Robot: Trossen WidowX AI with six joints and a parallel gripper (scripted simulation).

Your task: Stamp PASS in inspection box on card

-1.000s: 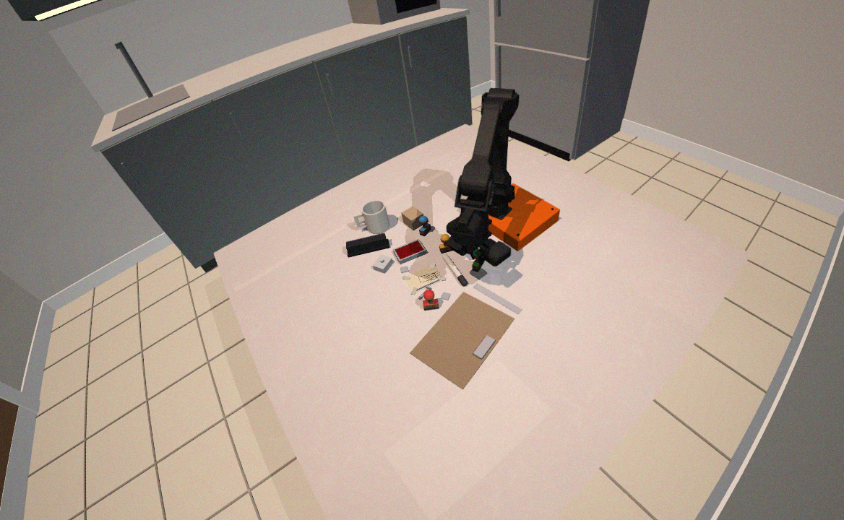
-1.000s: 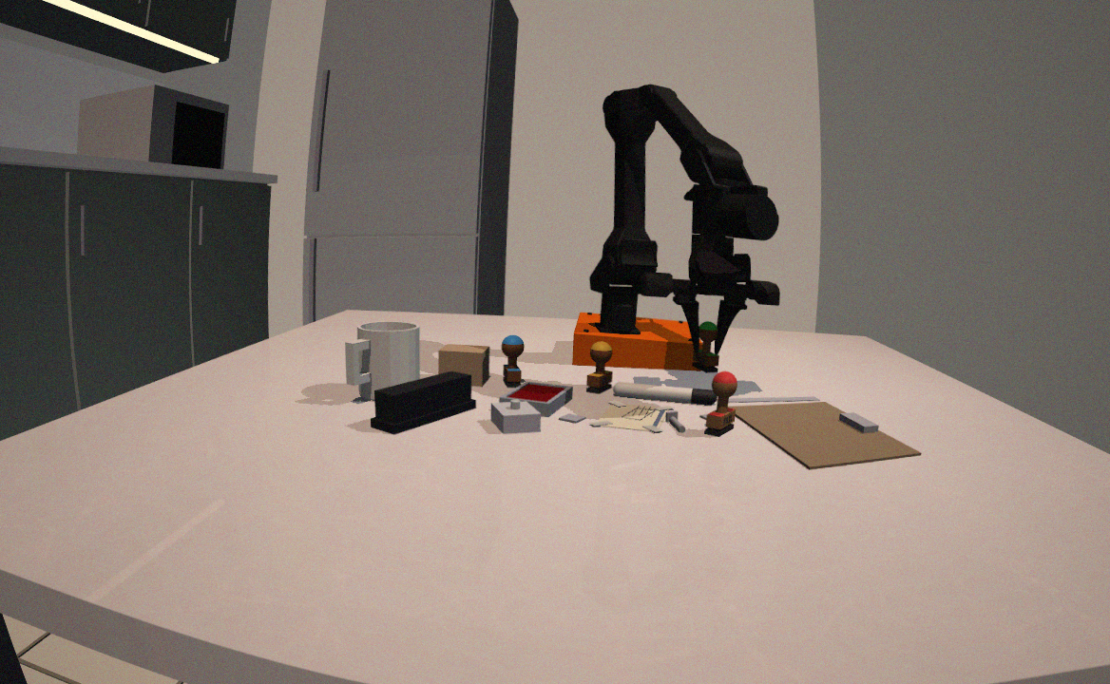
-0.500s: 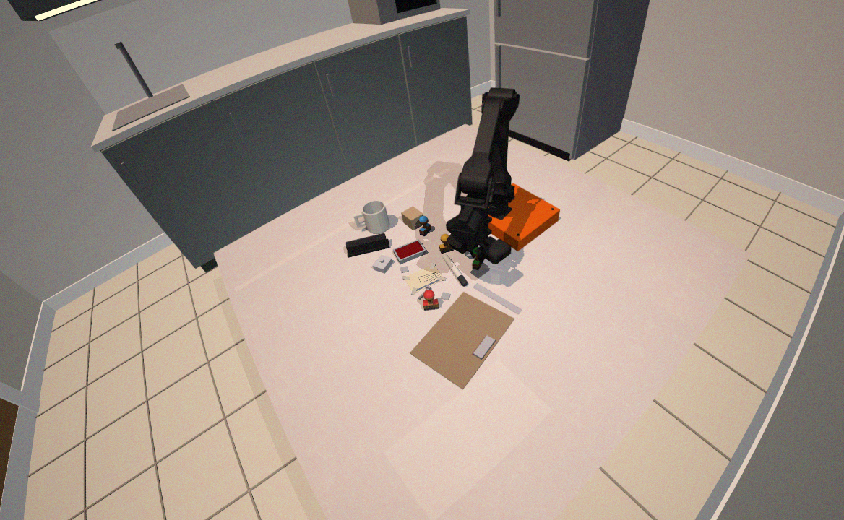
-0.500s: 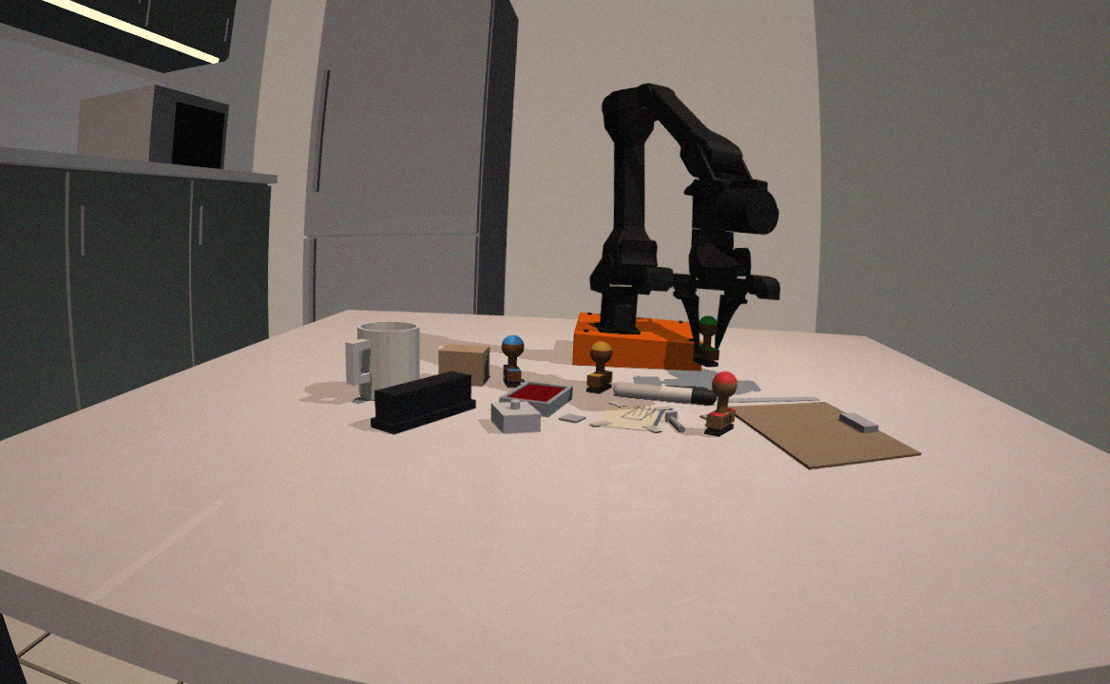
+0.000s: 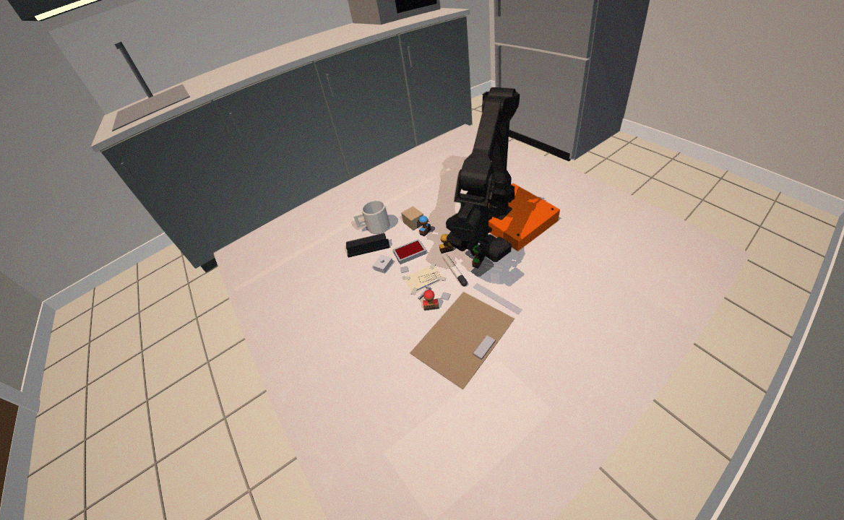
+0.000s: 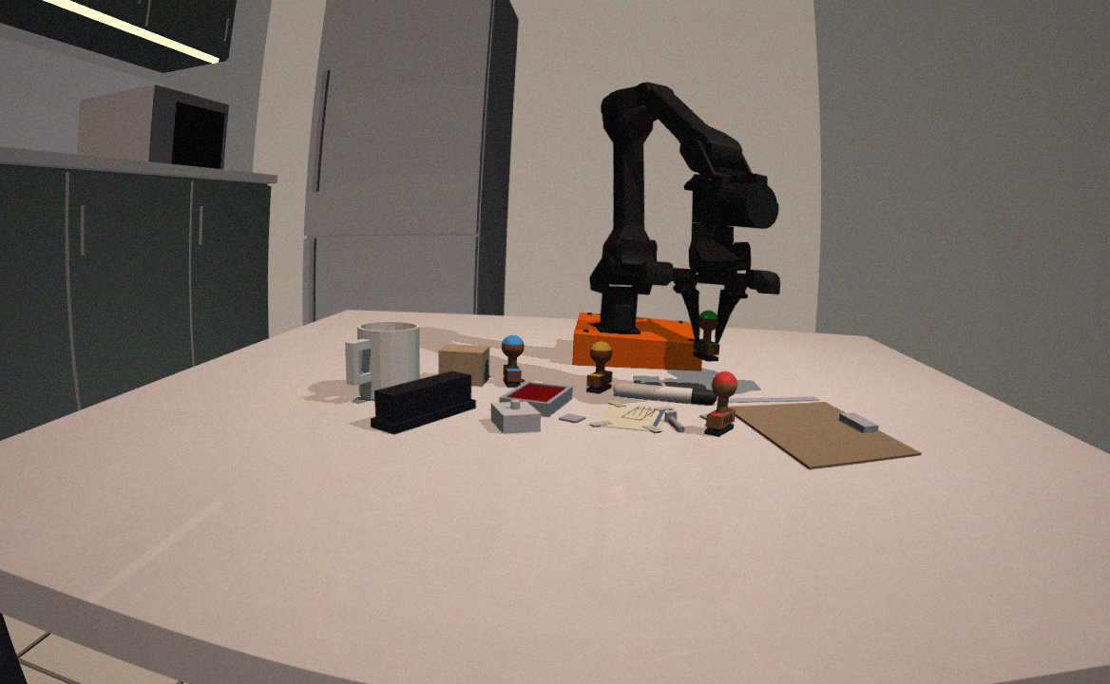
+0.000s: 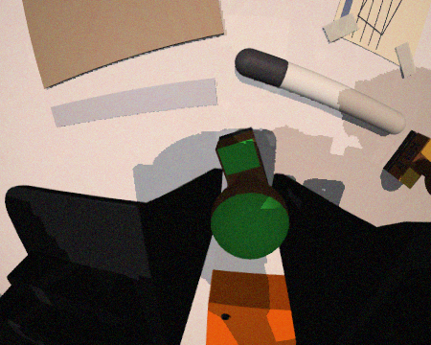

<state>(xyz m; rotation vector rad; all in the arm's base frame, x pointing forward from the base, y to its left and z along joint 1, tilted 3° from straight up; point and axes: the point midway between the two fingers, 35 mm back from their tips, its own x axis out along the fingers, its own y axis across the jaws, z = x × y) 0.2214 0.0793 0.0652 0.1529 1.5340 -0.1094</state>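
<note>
Now: the red ink pad 22 cm to the right of my gripper tip, 7 cm below it and 5 cm ahead of it. From my gripper tip the other things lie so: green-knobbed stamp (right at my gripper tip); then yellow-knobbed stamp (14 cm to the right, 5 cm below, 2 cm behind); then marker (6 cm below, 4 cm to the right, 4 cm ahead).
</note>
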